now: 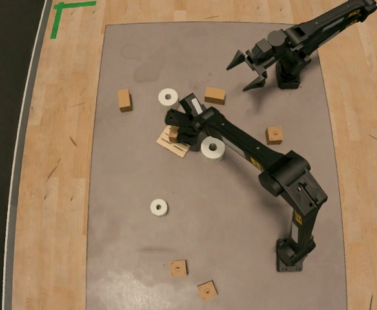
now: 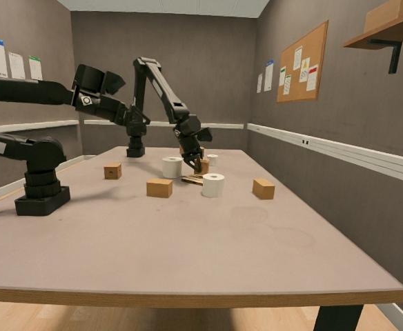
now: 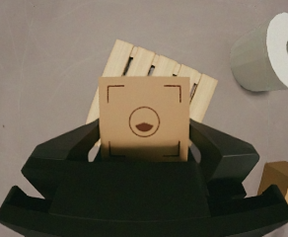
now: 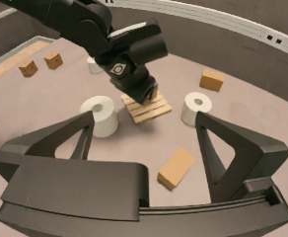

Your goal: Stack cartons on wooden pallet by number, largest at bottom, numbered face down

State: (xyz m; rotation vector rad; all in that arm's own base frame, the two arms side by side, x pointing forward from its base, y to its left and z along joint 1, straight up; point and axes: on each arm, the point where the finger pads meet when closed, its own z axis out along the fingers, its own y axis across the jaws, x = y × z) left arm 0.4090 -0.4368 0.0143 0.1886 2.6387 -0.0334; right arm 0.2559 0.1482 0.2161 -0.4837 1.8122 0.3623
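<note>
My left gripper is now 4 cm above the wooden pallet and 1 cm short of it.
</note>
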